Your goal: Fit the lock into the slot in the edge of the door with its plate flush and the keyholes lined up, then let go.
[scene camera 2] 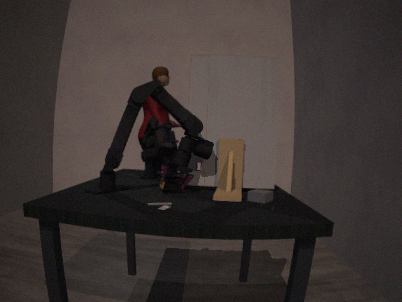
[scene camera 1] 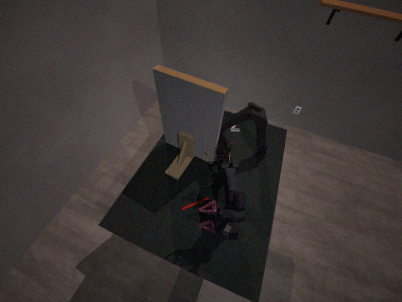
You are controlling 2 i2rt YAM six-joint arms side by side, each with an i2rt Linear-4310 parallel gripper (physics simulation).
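Places are measured from the left arm's base along level axes (x ahead, y left, z up), in metres.
Pixels of known places: left gripper, fingertip midpoint: (scene camera 2: 180,133) (scene camera 1: 198,218); right gripper, fingertip midpoint: (scene camera 2: 170,188) (scene camera 1: 225,151); left arm's base, origin of the base link: (scene camera 2: 150,176); right arm's base, origin of the base link: (scene camera 2: 107,190) (scene camera 1: 259,156).
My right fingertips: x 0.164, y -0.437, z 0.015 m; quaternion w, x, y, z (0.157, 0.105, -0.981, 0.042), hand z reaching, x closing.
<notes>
Ahead of a thing's pixels: the offset from my right fingertips to its top centre. "spot": to the spot under its first point.
The grey-blue door @[dx +0.236, dy +0.098, dz +0.565 m] (scene camera 1: 190,107) (scene camera 2: 240,110) stands upright on the table. A small keyhole mark @[spot: dx +0.108, dy +0.126, dz +0.066 m] (scene camera 1: 205,154) shows low on it near the edge facing the arms. My right gripper (scene camera 1: 223,154) (scene camera 2: 175,184) is low beside that edge and shut on the lock, which is mostly hidden in the dark between the fingers. Whether any of the lock is inside the slot, and how its plate sits, cannot be told. My left gripper (scene camera 1: 207,217) is open and empty, away from the door, with its two pinkish fingers apart; its fingers are hard to make out in scene camera 2.
A tan stand (scene camera 1: 186,145) (scene camera 2: 237,167) supports the door on each visible side. Small white pieces (scene camera 1: 235,129) (scene camera 2: 164,207) lie on the dark table (scene camera 1: 240,272) (scene camera 2: 65,212). A grey block @[dx +0.334, dy -0.112, dz +0.021 m] (scene camera 2: 260,196) lies beside the stand. A thin red strip @[dx +0.045, dy +0.429, dz -0.009 m] (scene camera 1: 195,203) shows near my left gripper.
</notes>
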